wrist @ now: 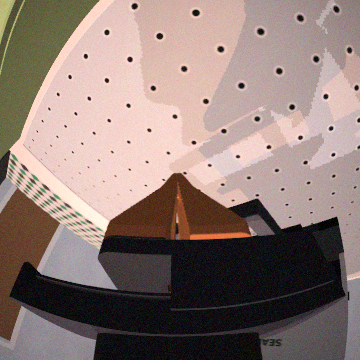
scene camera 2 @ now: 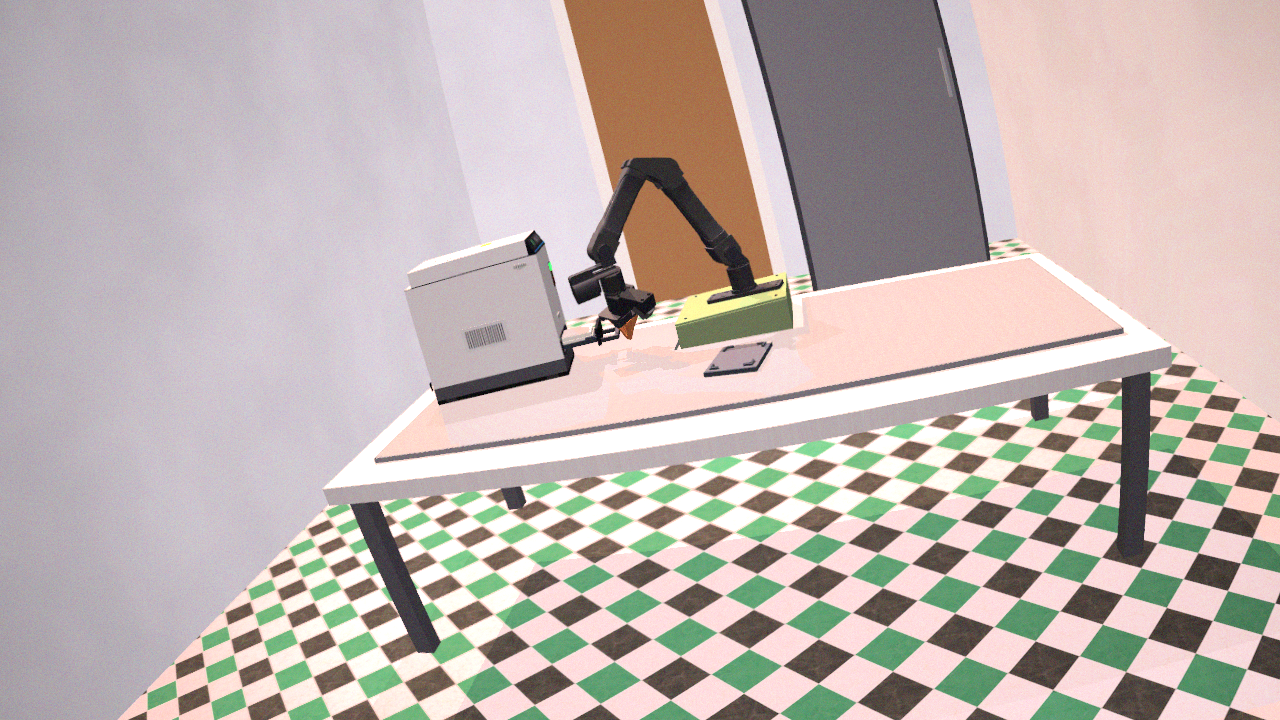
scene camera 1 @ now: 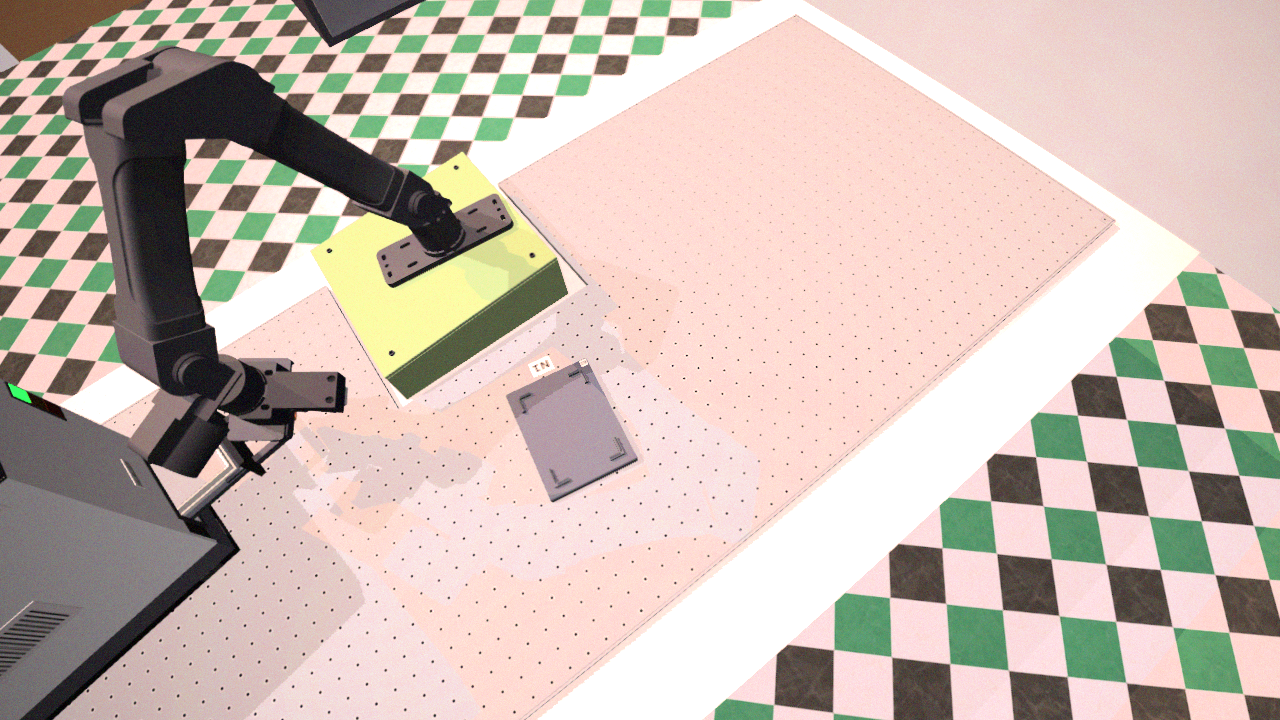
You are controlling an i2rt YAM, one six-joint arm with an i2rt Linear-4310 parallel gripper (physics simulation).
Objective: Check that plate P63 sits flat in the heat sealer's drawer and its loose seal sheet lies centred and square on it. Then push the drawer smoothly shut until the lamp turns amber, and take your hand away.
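Places are measured from the arm's base along level axes (x right, y back, z down), in metres.
Where they show: gripper, between the fingertips: [wrist: 176, 180] [scene camera 2: 629, 338] [scene camera 1: 290, 412]; arm's base, origin of its link: [scene camera 2: 745, 293] [scene camera 1: 445, 241].
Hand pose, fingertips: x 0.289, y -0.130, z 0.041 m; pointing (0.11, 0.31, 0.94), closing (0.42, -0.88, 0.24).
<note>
Each offset is from my fingertips to the top centre of the thing. "pt": to the spot under its first point. Level surfaces: height alone.
The heat sealer @(dx +0.315, dy -0.117, dz -0.324 m) [scene camera 1: 89, 492] [scene camera 2: 487, 313] stands at the left end of the table, its lamp @(dx +0.171, dy +0.010, dz -0.230 m) [scene camera 1: 19, 392] [scene camera 2: 550, 266] lit green. Its drawer @(dx +0.136, dy -0.054, dz -0.053 m) [scene camera 1: 209, 488] sticks out towards the arm, partly covered by the gripper body in scene camera 1. In scene camera 2 a pale flat layer shows at the drawer, too small to tell plate P63 from its seal sheet or to judge flatness and centring. My gripper [scene camera 2: 629, 334] [wrist: 176, 180] is shut and empty, its orange fingertips together, pointing down close beside the drawer's outer end. Any contact is hidden.
A grey flat fixture with corner brackets @(dx -0.332, dy -0.195, dz +0.011 m) [scene camera 1: 572, 434] [scene camera 2: 735, 359] lies on the perforated mat @(dz +0.029 m) [scene camera 1: 850, 197] [scene camera 2: 966, 308], beside an "IN" label @(pt dx -0.334, dy -0.090, dz +0.029 m) [scene camera 1: 541, 366]. The yellow-green arm base [scene camera 1: 375, 313] [scene camera 2: 733, 324] stands behind it. A dark object [scene camera 1: 358, 19] shows at the top edge in scene camera 1.
</note>
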